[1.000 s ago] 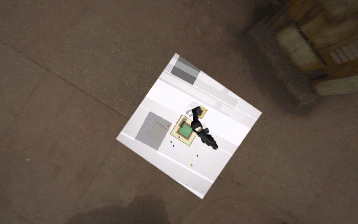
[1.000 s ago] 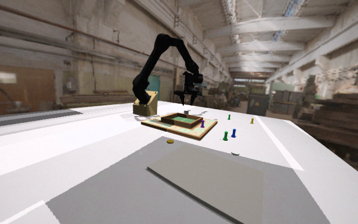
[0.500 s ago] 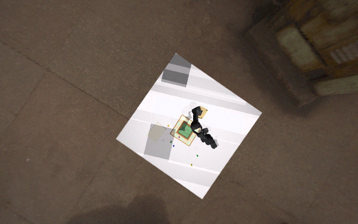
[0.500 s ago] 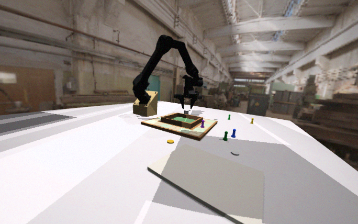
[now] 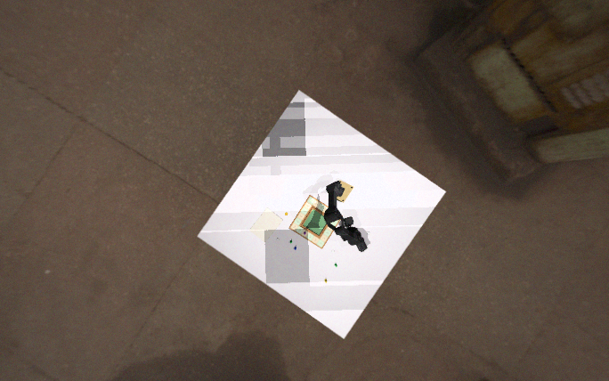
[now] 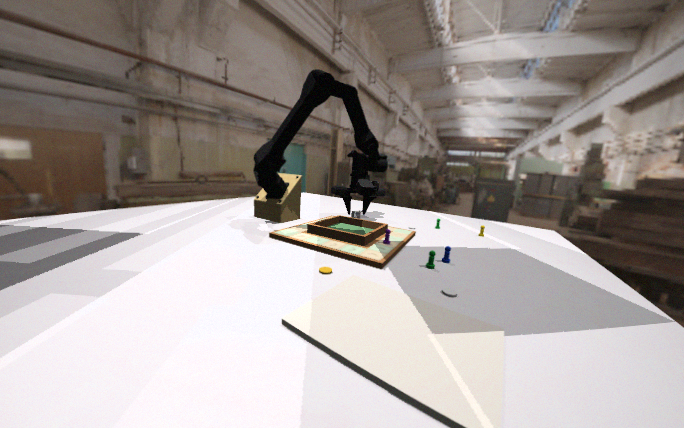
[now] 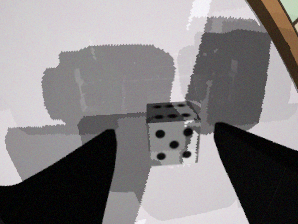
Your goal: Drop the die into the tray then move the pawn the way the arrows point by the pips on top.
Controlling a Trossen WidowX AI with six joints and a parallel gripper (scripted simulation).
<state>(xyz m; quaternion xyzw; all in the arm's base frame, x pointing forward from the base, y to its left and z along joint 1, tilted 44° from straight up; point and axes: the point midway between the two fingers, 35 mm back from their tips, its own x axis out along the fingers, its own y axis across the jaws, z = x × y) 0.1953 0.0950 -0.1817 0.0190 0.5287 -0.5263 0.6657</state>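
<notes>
Right now my gripper tip is 270 mm to the left of the purple pawn, 170 mm short of it and 10 mm below it. The rest, counted from my gripper tip: die right at my gripper tip; green dice tray 230 mm to the right, 70 mm ahead, 10 mm below; blue pawn 300 mm ahead, 280 mm to the right.
</notes>
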